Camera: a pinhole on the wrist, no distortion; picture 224 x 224 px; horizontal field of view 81.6 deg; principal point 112.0 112.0 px. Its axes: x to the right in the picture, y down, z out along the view. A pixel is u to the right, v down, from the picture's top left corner.
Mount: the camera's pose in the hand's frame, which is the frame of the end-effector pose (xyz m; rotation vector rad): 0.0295 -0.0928 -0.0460 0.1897 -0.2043 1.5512
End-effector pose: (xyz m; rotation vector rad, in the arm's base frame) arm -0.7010 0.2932 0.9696 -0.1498 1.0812 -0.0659
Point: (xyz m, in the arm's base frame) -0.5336 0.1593 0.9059
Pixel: 118 8
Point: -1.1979 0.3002 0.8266
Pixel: behind the camera
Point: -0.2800 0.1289 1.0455
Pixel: 119 75
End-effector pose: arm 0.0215 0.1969 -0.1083 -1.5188 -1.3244 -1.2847
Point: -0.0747 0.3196 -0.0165
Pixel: 126 11
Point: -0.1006 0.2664 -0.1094
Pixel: 87 124
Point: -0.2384 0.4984 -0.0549
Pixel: 52 67
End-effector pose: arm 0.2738 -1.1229 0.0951 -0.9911 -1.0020 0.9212
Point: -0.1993 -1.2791 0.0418
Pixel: 202 215
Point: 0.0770 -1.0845 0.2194
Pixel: 154 120
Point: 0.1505 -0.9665 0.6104
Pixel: 30 41
